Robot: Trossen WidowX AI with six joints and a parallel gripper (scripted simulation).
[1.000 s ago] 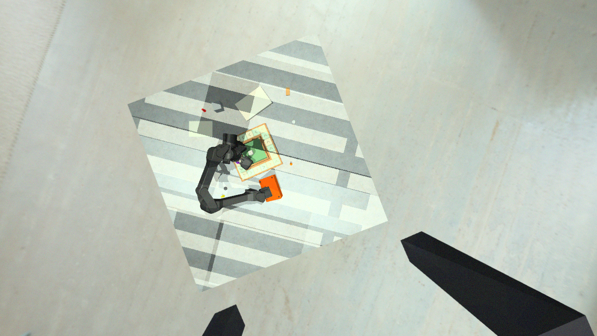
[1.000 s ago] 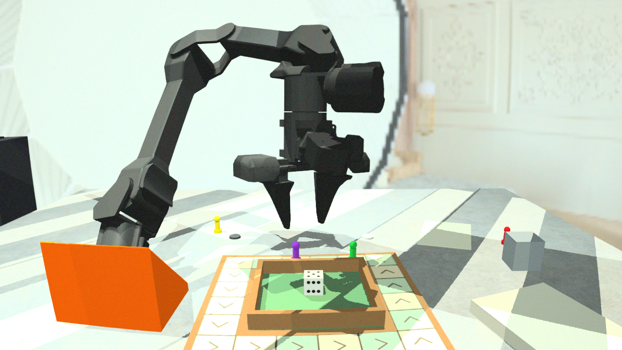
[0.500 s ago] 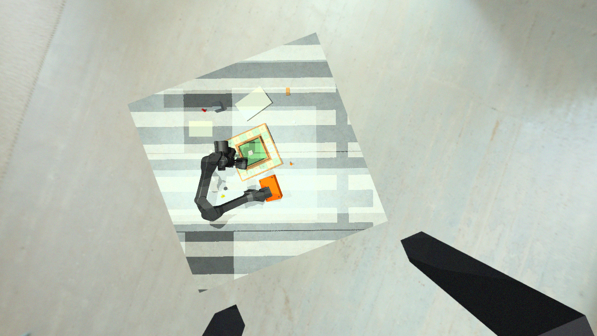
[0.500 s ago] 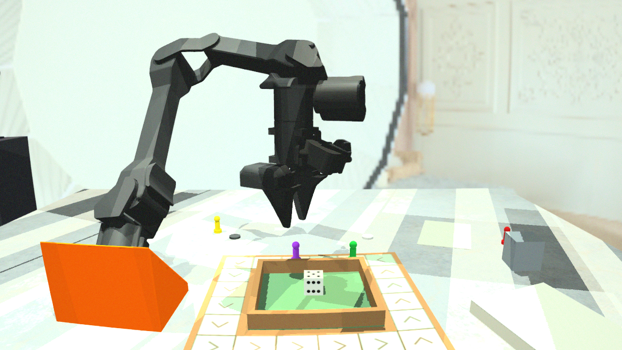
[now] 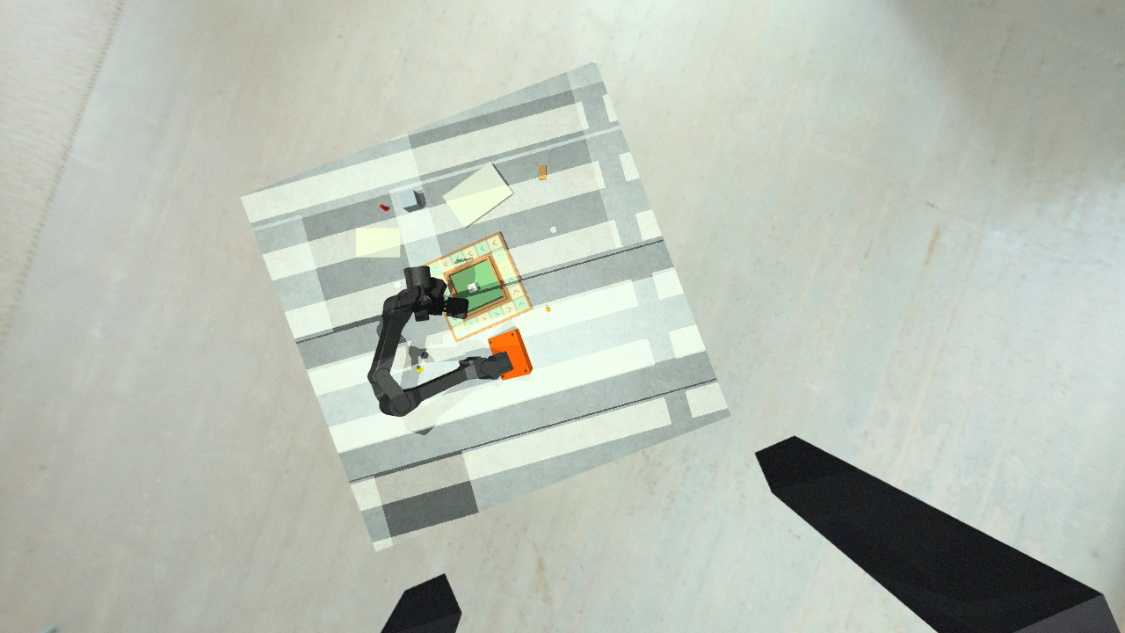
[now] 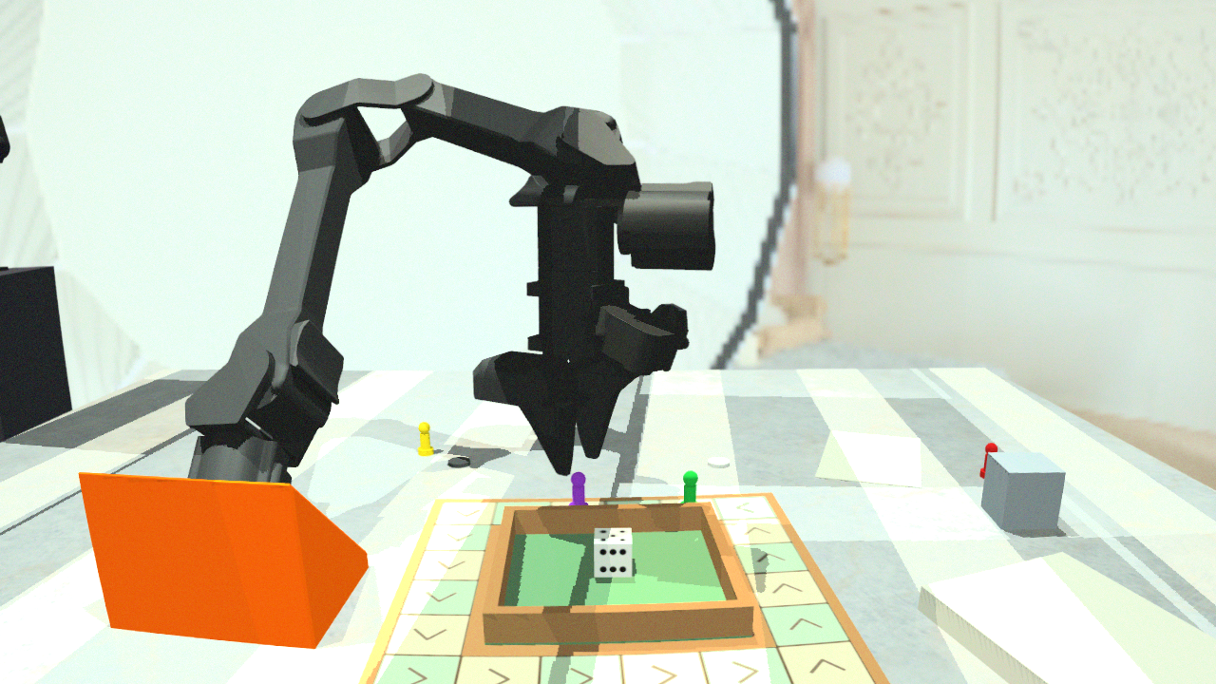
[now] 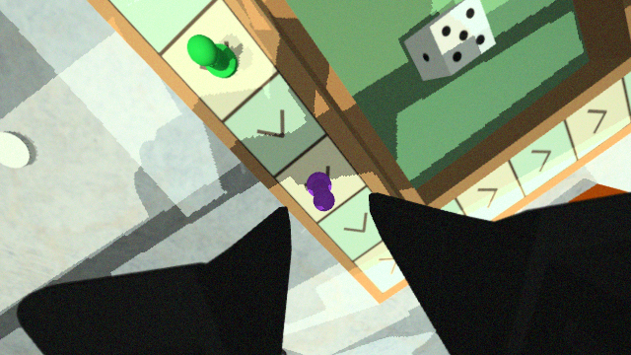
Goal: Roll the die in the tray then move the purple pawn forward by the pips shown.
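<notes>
Right now the purple pawn is 20 mm below my gripper tip. Also, from my gripper tip: black disc: 150 mm to the left, 120 mm behind, 50 mm below; then die: 100 mm to the right, 30 mm below, 20 mm ahead; then green pawn: 90 mm ahead, 20 mm below.
</notes>
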